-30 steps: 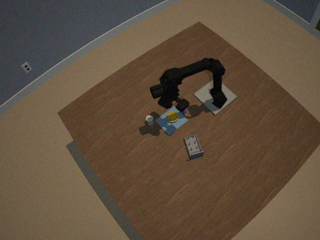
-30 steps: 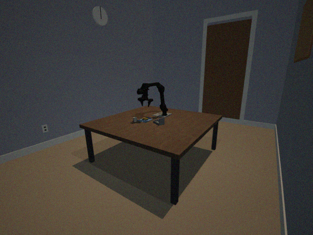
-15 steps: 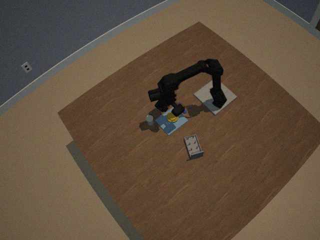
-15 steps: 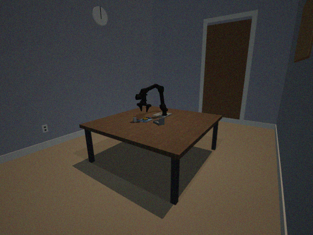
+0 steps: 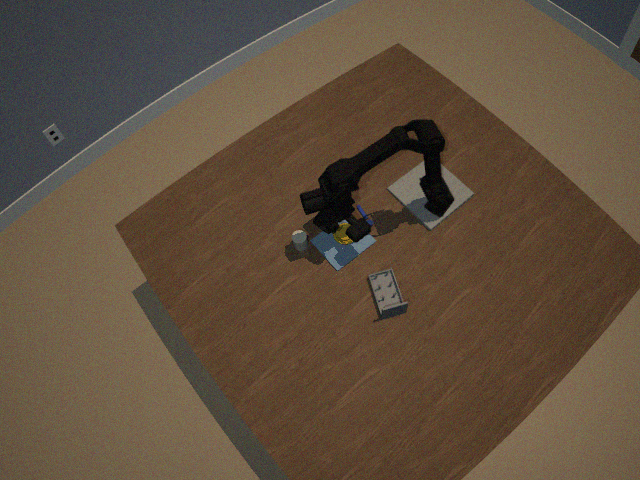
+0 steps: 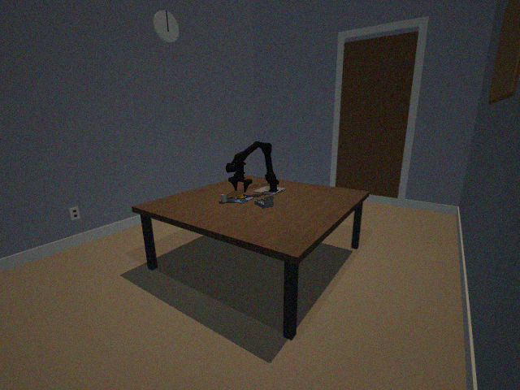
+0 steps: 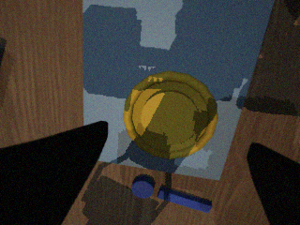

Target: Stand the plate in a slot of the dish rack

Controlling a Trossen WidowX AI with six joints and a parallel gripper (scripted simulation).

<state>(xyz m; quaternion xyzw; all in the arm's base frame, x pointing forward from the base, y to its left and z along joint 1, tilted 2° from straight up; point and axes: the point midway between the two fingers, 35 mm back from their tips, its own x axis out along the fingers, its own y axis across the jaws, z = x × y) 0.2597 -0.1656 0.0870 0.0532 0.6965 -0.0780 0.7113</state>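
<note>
Right now my gripper tip is 10 mm to the right of the yellow plate and 40 mm above it. Also, from my gripper tip: cup (100 mm ahead, 80 mm to the right, 30 mm below); blue spoon (90 mm behind, 10 mm to the left, 50 mm below); grey dish rack (70 mm ahead, 220 mm to the left, 30 mm below).
</note>
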